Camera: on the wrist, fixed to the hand. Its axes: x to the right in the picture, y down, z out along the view.
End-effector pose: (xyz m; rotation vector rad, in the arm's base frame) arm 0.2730 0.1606 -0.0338 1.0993 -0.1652 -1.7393
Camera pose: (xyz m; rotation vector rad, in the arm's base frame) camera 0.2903 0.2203 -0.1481 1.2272 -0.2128 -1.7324
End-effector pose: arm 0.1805 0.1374 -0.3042 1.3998 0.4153 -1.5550
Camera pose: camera 0.1741 0.2455 -0.3764 1.5255 0.3877 -1.5763
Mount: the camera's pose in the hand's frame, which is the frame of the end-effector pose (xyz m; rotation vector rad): 0.0185 -0.0809 -0.1002 0.1040 0.0553 -0.0203
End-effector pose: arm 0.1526 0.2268 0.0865 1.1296 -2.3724 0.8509
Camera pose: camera 0.2130 0.2427 0.2006 1.1525 -2.2914 0.9957
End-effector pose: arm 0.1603 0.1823 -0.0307 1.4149 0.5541 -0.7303
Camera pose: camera 0.1209 0.2790 -0.1083 1.5316 0.5811 -0.7469
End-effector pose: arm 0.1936 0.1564 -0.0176 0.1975 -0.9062 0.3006
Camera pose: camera 0.3060 0.1129 -0.0667 0.2929 -0.8341 0.3331
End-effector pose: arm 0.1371 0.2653 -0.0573 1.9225 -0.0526 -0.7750
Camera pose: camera 0.1818 0.3775 -0.1057 2.0448 -0.0402 -0.7448
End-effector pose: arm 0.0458 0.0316 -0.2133 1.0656 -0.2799 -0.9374
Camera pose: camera 0.0761 0.0670 -0.3348 1.1900 -0.2749 -0.9179
